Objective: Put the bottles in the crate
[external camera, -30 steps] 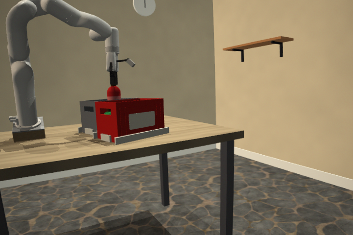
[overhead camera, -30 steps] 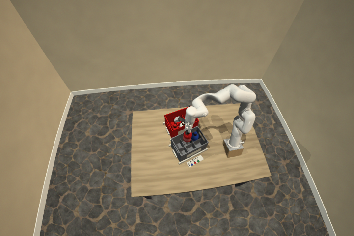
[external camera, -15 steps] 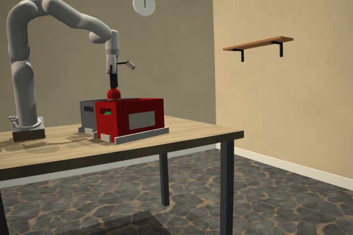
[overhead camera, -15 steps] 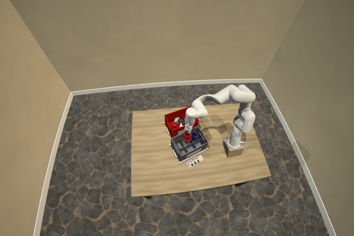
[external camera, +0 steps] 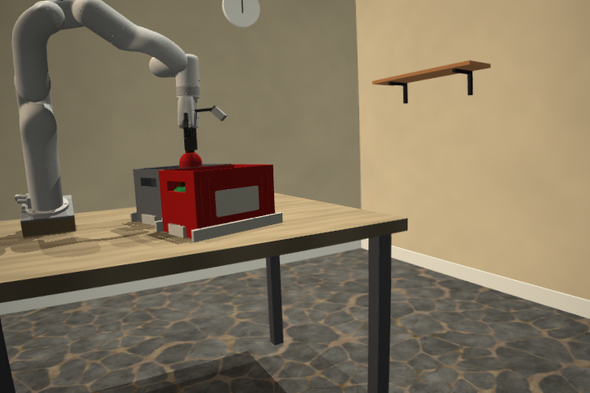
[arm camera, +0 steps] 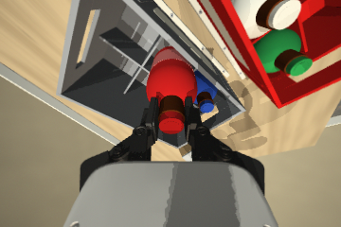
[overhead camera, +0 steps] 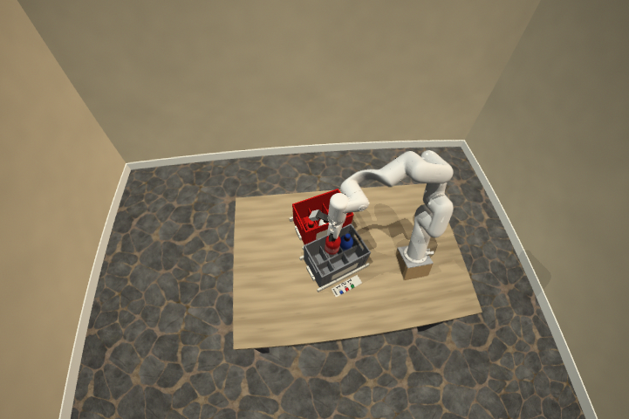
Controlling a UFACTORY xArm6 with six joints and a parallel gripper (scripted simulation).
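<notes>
My gripper is now 160 mm above the grey crate, 40 mm to the right of it and 30 mm past it. From my hand the other things lie so: green-label bottle 180 mm to the right, 160 mm below, 50 mm behind; then white-label bottle 160 mm below, 150 mm to the right, 30 mm ahead; then blue bottle 160 mm below, 80 mm behind, 40 mm to the right.
</notes>
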